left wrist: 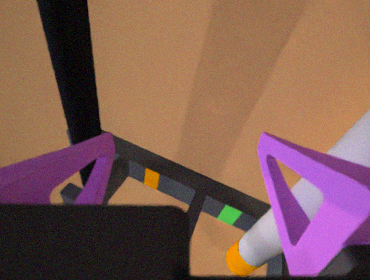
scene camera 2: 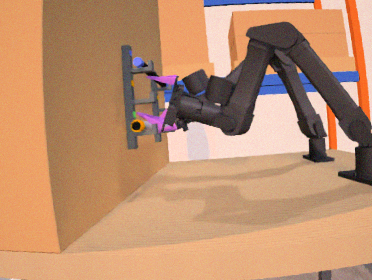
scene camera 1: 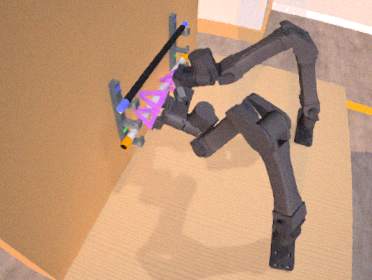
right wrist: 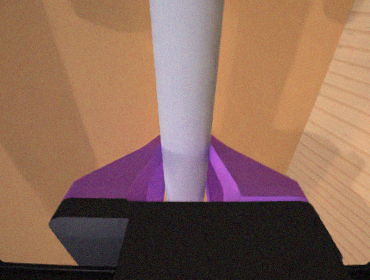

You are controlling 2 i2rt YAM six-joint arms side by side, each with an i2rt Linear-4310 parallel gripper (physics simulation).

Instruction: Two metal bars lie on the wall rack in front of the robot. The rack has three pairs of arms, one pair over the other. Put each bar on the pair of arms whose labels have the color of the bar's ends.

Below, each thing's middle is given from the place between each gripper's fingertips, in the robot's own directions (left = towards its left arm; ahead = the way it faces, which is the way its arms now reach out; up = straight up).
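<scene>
Black bar [scene camera 1: 125, 102]: 3 cm behind my right hand, 7 cm to the left of it and 16 cm above it. Light grey bar [right wrist: 186, 48]: 1 cm above my right hand, 3 cm behind it and 6 cm to the left of it. Going by their middles, of the things named here the light grey bar is the nearest to my right hand.
The light grey bar is 80 mm below my left gripper and 140 mm to the right of it. Relative to the black bar, my left gripper is 10 mm past it, 70 mm below it and 140 mm to the left of it. By its middle, the light grey bar is nearer to my right hand than to my left gripper.
</scene>
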